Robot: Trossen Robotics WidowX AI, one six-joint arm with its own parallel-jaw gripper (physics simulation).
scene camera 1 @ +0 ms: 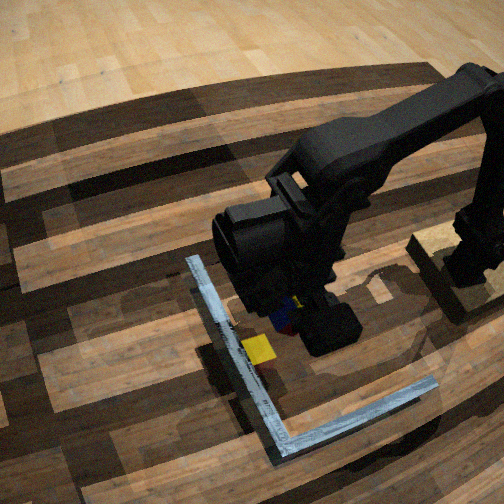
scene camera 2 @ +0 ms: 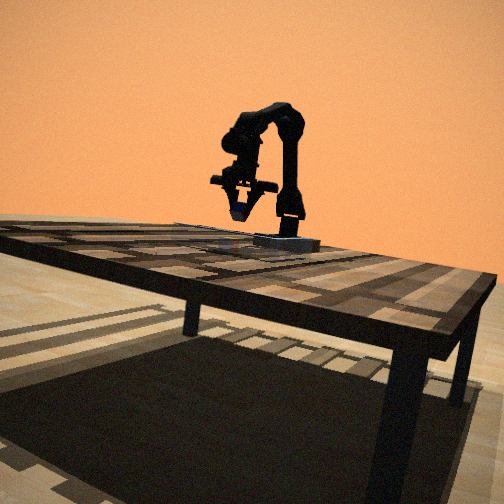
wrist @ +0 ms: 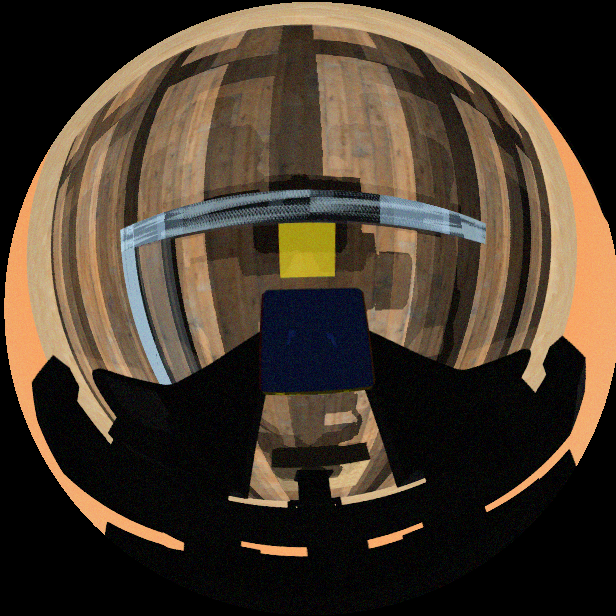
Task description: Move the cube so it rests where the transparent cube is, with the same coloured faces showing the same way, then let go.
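Observation:
My gripper (scene camera 1: 288,318) is shut on the cube (scene camera 1: 287,315), whose blue, red and yellow faces show between the black fingers, and holds it above the table. In the wrist view the cube (wrist: 315,340) shows a dark blue face filling the gap between the fingers. The transparent cube (scene camera 1: 259,349) sits on the table with a yellow top face, just inside the long arm of the grey L-shaped bracket (scene camera 1: 262,398). In the wrist view its yellow face (wrist: 306,250) lies just beyond the held cube. Scene camera 2 shows the gripper (scene camera 2: 241,207) well above the table top.
The grey bracket's corner (scene camera 1: 280,442) lies toward the near edge, its short arm running right. The arm's base (scene camera 1: 470,262) stands on a light block at the right. In scene camera 2 the base (scene camera 2: 288,240) sits mid-table.

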